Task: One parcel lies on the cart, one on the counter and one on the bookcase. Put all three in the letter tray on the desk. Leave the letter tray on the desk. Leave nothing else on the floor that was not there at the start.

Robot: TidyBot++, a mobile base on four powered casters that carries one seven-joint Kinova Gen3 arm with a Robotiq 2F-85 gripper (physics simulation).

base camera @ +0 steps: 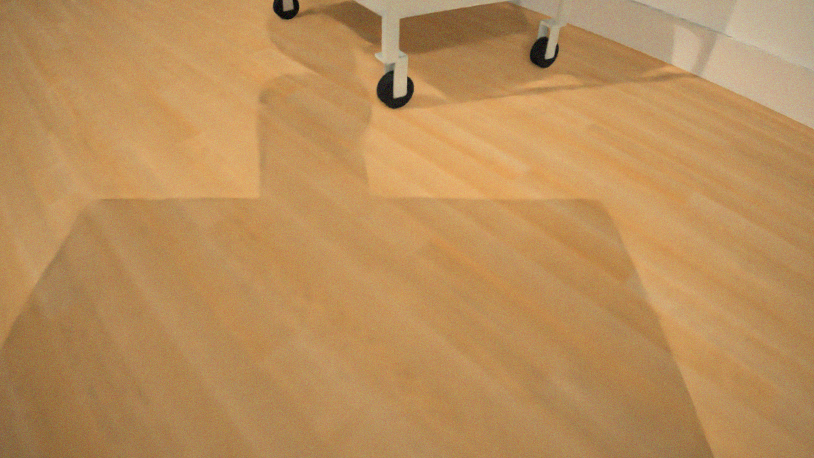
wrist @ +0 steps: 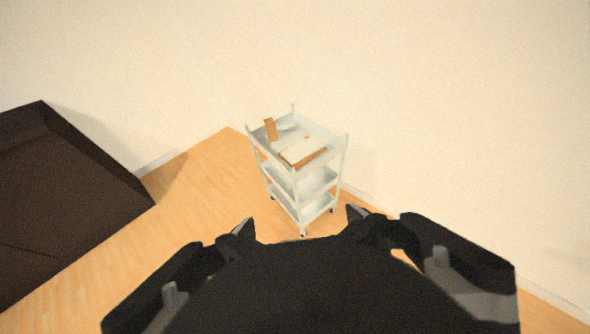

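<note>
The white three-tier cart stands near the wall, some way ahead; in the base camera view its lower part and wheels show. On its top shelf, in the wrist view, a small orange-brown box, which looks like the parcel, stands upright near the left side. My gripper is open and empty, and it is well apart from the cart. The counter, the bookcase, the desk and the letter tray cannot be made out in these views.
A flat clipboard-like board with white paper lies on the cart's top shelf beside the box. A large dark brown piece of furniture stands at the left in the wrist view. The pale wall runs behind the cart. My shadow falls across the wooden floor.
</note>
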